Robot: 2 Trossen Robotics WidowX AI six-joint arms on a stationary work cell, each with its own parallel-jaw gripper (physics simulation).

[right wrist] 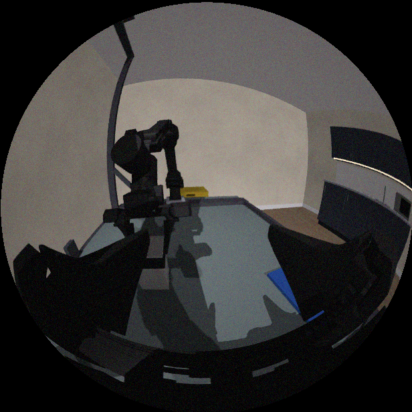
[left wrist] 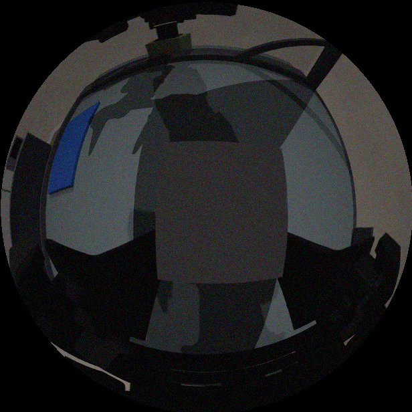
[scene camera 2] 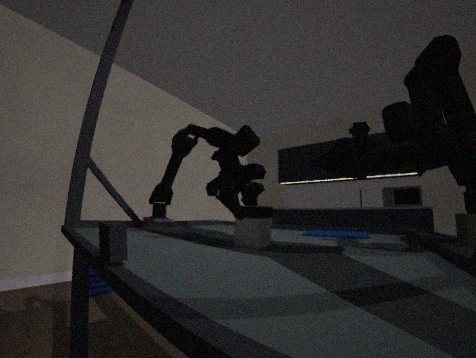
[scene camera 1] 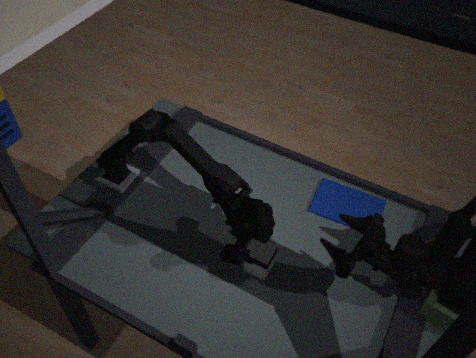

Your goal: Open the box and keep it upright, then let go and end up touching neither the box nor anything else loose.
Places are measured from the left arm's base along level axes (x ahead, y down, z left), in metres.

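Pixels of known places: left gripper, fingertip midpoint: [scene camera 2: 249,219] [scene camera 1: 256,253]; right gripper, fingertip midpoint: [scene camera 2: 319,167] [scene camera 1: 329,226]; left arm's base, origin of the base link: [scene camera 2: 158,218] [scene camera 1: 117,174]; right arm's base, origin of the base link: [scene camera 1: 453,299].
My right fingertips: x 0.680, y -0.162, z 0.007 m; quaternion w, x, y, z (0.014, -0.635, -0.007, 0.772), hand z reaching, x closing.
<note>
Ahead of a thing's pixels: the offset from my right fingertips to its top centre. Level surfaces: height alone.
The box @[dx -0.146, dy +0.102, dz -0.081 m] [scene camera 1: 257,269] [scene camera 2: 252,233] [right wrist: 154,279] stands upright on the table, with a pale body and a dark band around its closed lid @[dx -0.145, dy +0.101, dz -0.081 m] [scene camera 1: 263,252] [scene camera 2: 258,212] [left wrist: 221,200] [right wrist: 155,247]. The lid's top is in shadow and looks flat grey-brown. My left gripper [scene camera 1: 245,248] [left wrist: 218,231] is over the box, with one finger against each side of the lid in the left wrist view; it is shut on the lid. The finger contacts are partly hidden in the scene views. My right gripper [scene camera 1: 332,229] [right wrist: 209,234] is open and empty, apart from the box.
A flat blue panel @[dx +0.010, dy +0.188, dz +0.249 m] [scene camera 1: 347,201] [scene camera 2: 336,234] [left wrist: 75,155] [right wrist: 284,287] lies on the table near my right gripper. The table @[dy +0.197 m] [scene camera 1: 150,305] has a dark raised edge. A dark upright frame post [scene camera 1: 62,300] [scene camera 2: 95,120] stands at the left in both scene views.
</note>
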